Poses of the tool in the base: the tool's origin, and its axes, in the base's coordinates. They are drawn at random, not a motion.
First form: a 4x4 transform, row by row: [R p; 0 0 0 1], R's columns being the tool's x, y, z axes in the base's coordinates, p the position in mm. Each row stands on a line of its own.
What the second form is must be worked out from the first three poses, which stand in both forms.
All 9 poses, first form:
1:
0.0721 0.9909 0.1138 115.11
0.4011 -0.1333 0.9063 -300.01
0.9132 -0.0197 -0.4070 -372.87
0 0 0 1
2:
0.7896 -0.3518 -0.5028 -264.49
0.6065 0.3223 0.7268 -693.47
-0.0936 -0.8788 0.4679 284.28
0 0 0 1
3:
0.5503 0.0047 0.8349 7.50
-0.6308 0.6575 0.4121 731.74
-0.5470 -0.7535 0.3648 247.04
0 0 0 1
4:
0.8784 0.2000 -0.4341 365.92
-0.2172 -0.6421 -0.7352 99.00
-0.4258 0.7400 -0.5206 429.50
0 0 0 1
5:
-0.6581 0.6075 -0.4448 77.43
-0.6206 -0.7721 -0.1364 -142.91
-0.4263 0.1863 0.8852 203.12
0 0 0 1
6:
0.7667 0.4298 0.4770 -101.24
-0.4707 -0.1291 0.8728 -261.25
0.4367 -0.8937 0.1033 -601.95
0 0 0 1
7:
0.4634 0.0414 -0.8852 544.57
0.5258 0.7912 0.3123 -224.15
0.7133 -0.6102 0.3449 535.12
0 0 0 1
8:
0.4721 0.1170 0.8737 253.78
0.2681 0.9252 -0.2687 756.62
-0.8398 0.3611 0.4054 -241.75
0 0 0 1
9:
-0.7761 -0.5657 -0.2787 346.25
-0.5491 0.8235 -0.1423 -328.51
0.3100 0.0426 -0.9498 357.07
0 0 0 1
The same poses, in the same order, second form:
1: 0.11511 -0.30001 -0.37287 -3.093 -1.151 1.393
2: -0.26449 -0.69347 0.28428 -1.082 0.094 0.655
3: 0.00750 0.73174 0.24704 -1.120 0.579 -0.853
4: 0.36592 0.09900 0.42950 2.184 0.440 -0.242
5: 0.07743 -0.14291 0.20312 0.207 0.440 -2.385
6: -0.10124 -0.26125 -0.60195 -1.456 -0.452 -0.551
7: 0.54457 -0.22415 0.53512 -1.056 -0.794 0.848
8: 0.25378 0.75662 -0.24175 0.728 0.997 0.516
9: 0.34625 -0.32851 0.35707 3.097 -0.315 -2.526
